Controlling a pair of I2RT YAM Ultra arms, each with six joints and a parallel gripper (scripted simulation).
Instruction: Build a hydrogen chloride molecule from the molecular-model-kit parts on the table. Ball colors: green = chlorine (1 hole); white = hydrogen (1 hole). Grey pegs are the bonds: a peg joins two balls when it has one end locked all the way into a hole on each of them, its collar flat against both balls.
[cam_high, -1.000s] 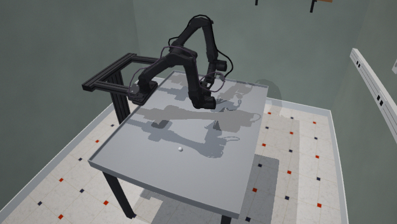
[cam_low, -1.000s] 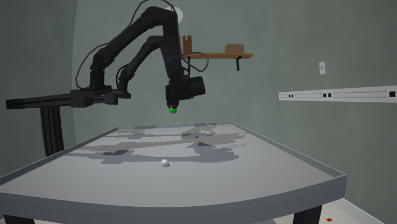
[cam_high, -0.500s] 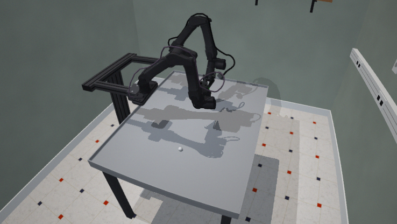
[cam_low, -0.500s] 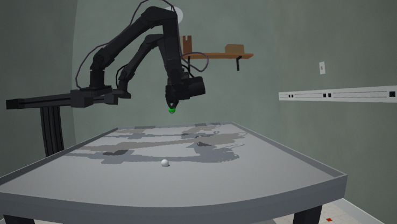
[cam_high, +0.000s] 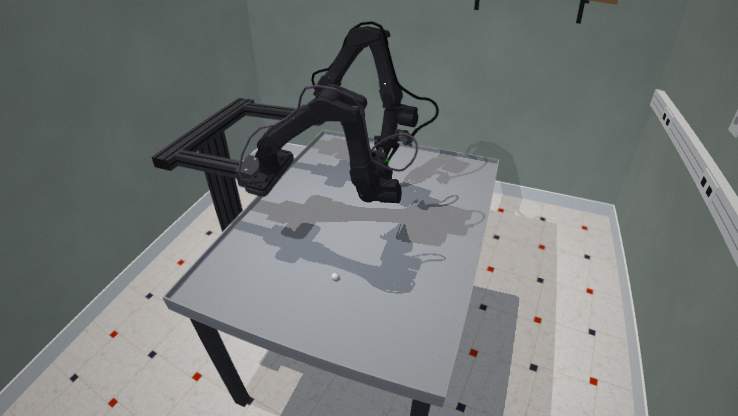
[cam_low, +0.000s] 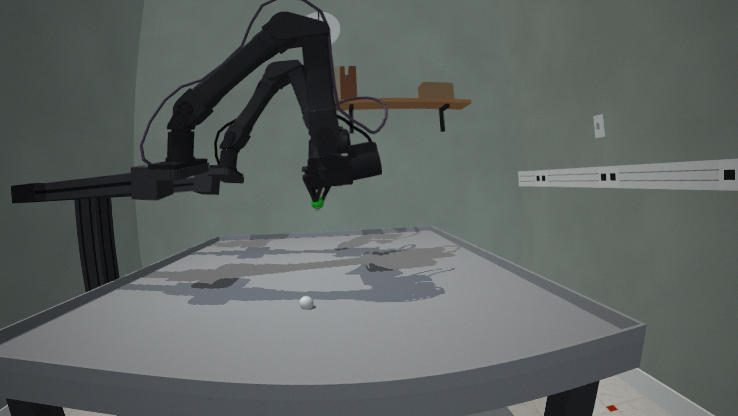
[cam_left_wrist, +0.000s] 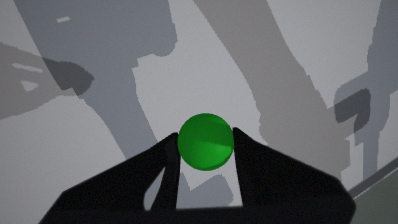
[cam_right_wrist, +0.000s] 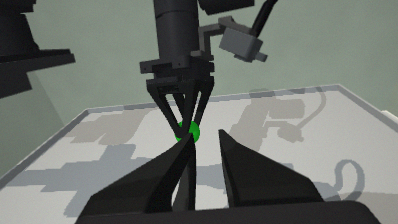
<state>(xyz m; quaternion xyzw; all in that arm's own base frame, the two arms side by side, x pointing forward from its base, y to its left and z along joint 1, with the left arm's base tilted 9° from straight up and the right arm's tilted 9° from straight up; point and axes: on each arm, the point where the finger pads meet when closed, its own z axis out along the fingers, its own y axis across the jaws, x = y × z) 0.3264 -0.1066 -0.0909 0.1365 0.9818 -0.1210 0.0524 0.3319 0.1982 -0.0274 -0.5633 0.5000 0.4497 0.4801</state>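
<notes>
My right hand is 350 mm to the left of the white ball, 220 mm above it and 70 mm past it. Also, from my right hand: green ball: 140 mm to the left, 80 mm below, 30 mm behind; then grey peg: 130 mm to the left, 90 mm below, 30 mm behind.
</notes>
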